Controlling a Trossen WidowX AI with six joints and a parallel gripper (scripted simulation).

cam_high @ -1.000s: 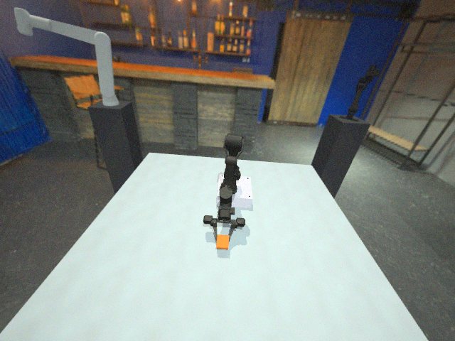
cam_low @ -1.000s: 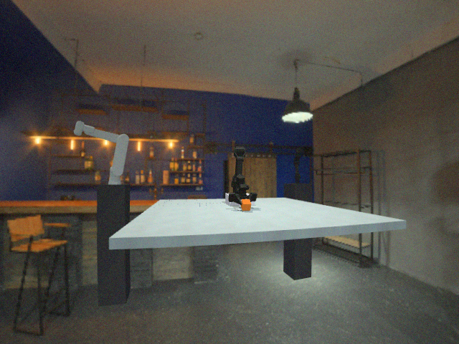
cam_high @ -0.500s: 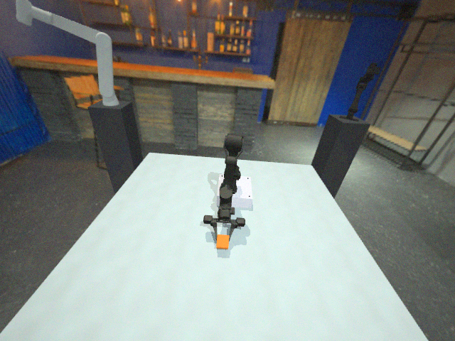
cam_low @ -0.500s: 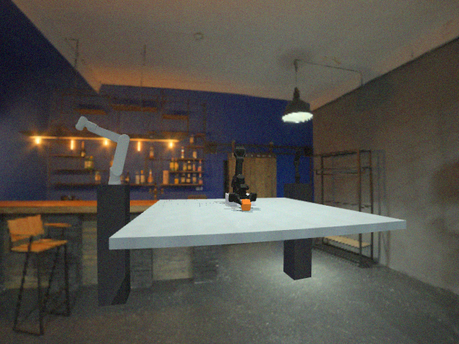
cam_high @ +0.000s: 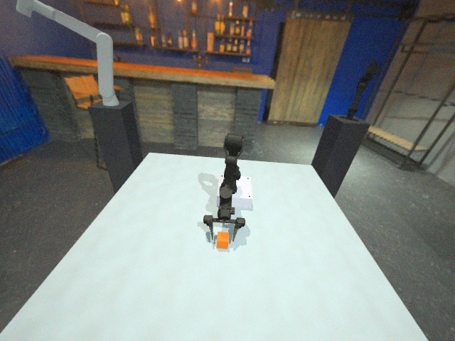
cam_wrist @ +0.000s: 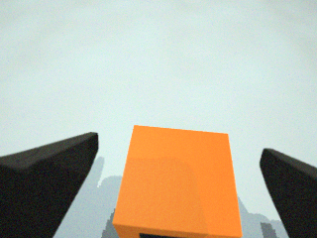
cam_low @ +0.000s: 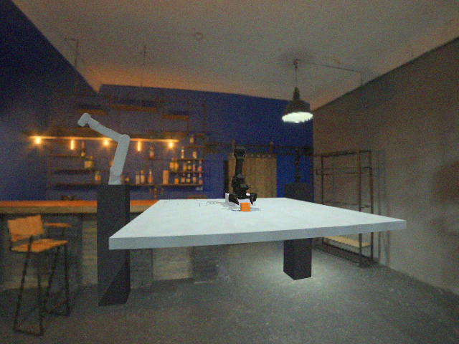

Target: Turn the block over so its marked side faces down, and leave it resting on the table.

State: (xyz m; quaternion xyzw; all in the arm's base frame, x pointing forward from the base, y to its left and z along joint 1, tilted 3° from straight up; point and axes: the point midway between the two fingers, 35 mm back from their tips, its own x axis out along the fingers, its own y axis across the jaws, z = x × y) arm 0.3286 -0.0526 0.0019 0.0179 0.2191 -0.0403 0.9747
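Right now my gripper tip is 3 cm past the orange block and 2 cm above it.
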